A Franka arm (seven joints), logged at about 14 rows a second.
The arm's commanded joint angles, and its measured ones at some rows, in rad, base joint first. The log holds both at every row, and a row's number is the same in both.
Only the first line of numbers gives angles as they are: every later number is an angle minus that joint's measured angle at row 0.
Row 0, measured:
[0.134 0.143 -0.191 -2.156 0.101 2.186 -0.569]
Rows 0 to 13, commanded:
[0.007 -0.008 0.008 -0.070 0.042 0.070 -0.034]
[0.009 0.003 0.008 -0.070 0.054 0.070 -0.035]
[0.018 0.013 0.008 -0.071 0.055 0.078 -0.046]
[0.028 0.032 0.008 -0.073 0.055 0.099 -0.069]
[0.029 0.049 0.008 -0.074 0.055 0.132 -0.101]
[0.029 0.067 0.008 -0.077 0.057 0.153 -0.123]
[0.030 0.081 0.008 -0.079 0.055 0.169 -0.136]
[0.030 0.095 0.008 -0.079 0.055 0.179 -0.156]
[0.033 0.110 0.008 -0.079 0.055 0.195 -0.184]
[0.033 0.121 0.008 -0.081 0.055 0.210 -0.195]
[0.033 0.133 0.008 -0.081 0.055 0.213 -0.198]
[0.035 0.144 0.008 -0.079 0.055 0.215 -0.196]
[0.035 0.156 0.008 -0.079 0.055 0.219 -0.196]
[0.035 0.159 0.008 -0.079 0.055 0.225 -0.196]
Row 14, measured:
[0.021 0.153 0.016 -0.063 0.023 0.187 -0.160]
